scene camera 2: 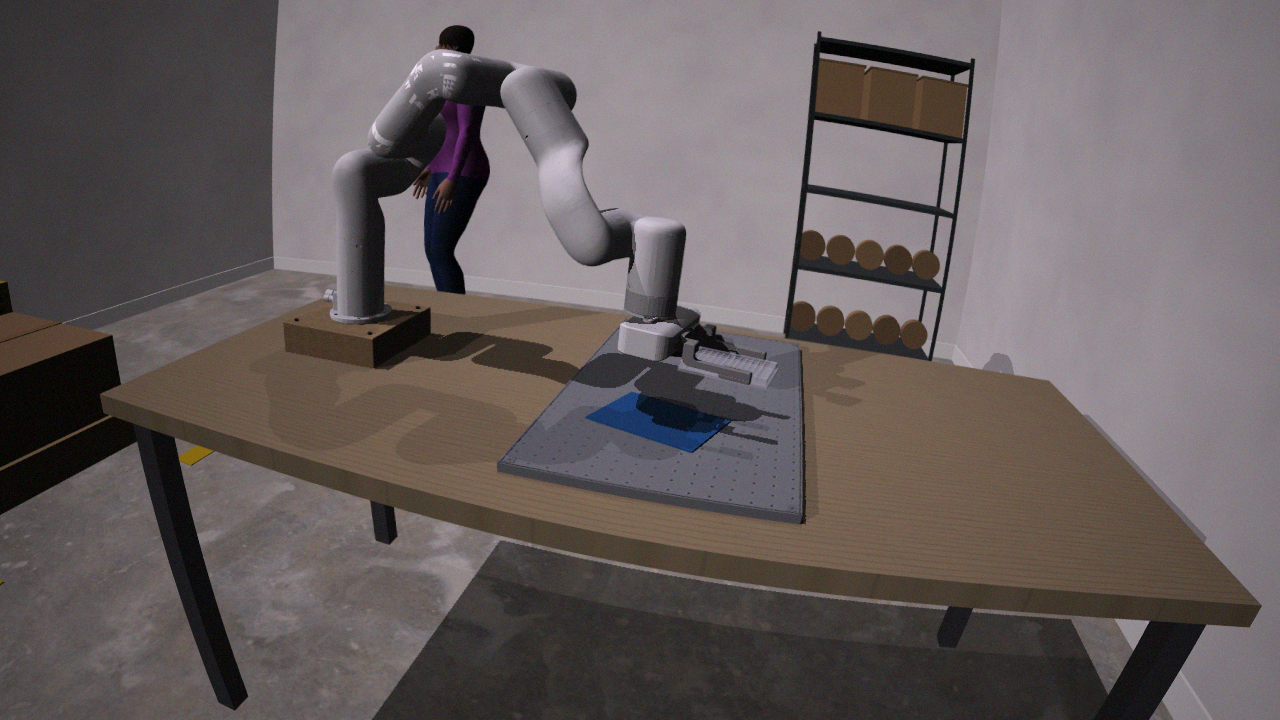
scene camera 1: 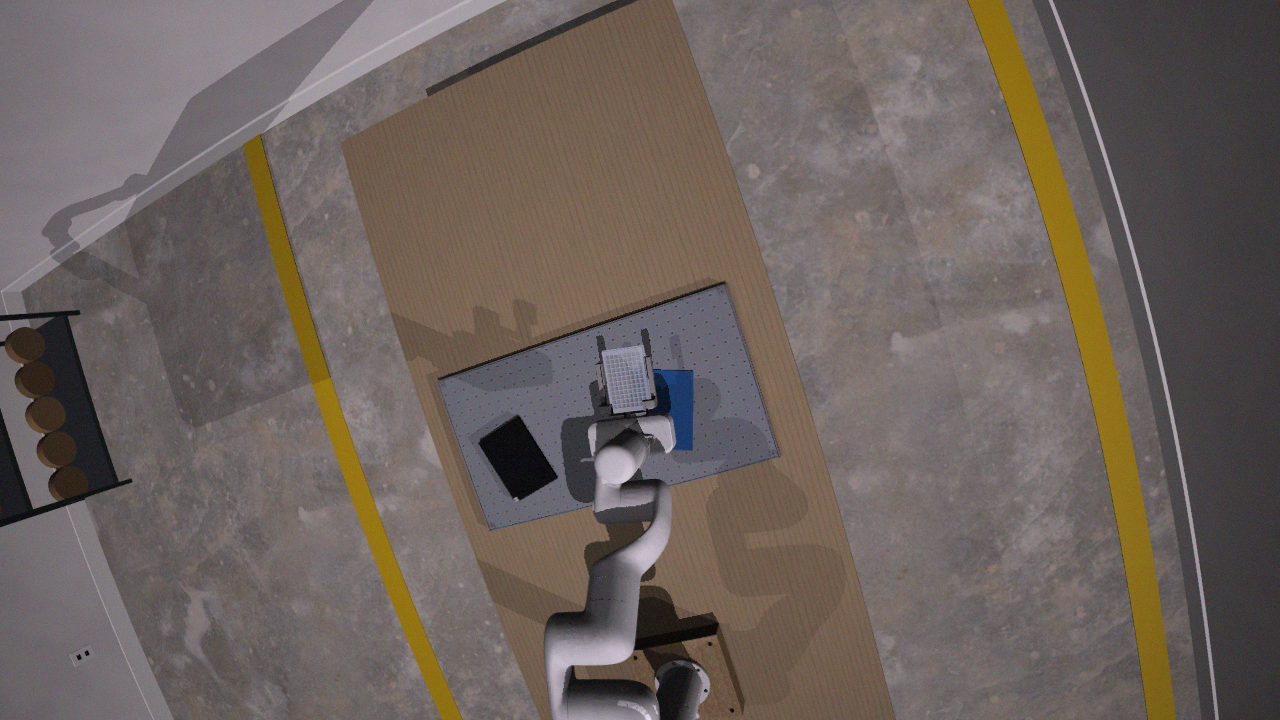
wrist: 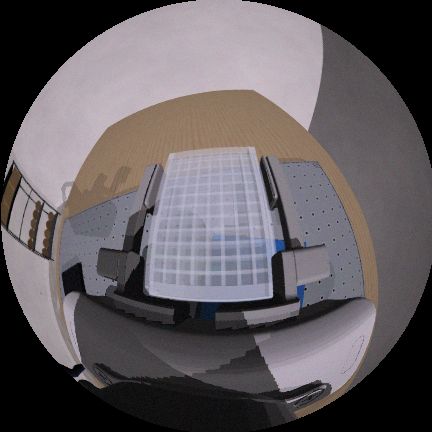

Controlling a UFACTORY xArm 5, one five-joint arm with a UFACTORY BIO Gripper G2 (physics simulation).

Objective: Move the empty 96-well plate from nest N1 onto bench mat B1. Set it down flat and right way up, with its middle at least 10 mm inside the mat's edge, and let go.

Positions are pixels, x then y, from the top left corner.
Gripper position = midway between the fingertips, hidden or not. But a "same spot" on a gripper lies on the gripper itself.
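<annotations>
Scene camera 2 gives me a view of my gripper and of a clear 96-well plate. My gripper is visible in scene camera 1 point(623, 359), where I see the clear 96-well plate too. My gripper is also there in the wrist view, and so is the clear 96-well plate, which I see in the wrist view point(211, 239). For my gripper, point(scene camera 2: 687, 342) and point(wrist: 320, 271) are the same spot. For the clear 96-well plate, point(scene camera 1: 627, 385) and point(scene camera 2: 723, 360) are the same spot.
</annotations>
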